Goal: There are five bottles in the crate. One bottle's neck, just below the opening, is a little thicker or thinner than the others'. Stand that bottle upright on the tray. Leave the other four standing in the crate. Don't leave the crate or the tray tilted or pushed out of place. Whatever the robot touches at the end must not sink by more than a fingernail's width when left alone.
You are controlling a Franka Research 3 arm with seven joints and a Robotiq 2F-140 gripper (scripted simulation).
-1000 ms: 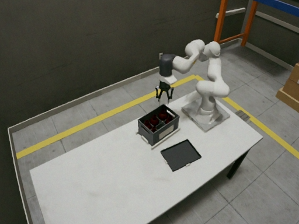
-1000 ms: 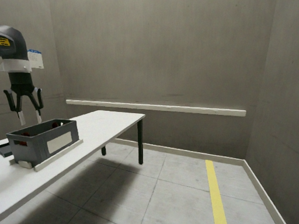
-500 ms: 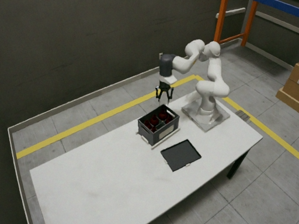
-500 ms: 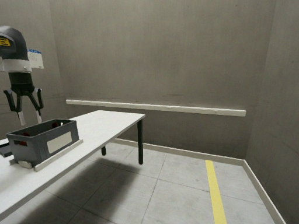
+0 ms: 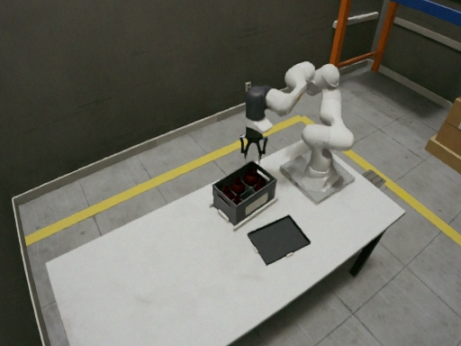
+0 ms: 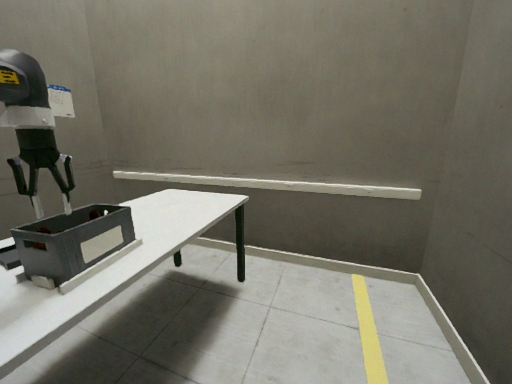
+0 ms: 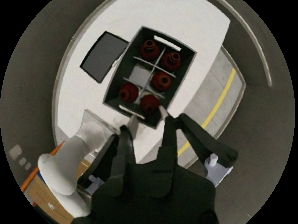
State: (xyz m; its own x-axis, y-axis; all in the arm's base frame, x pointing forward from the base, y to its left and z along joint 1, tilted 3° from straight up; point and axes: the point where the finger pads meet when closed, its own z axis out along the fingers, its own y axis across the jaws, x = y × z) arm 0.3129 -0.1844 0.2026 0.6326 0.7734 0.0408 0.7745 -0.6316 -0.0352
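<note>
Right now the dark grey crate is 160 mm below my hand, 90 mm ahead of it and 50 mm to the left of it. Round my hand: flat black tray (340 mm to the left, 230 mm below, 80 mm ahead).
</note>
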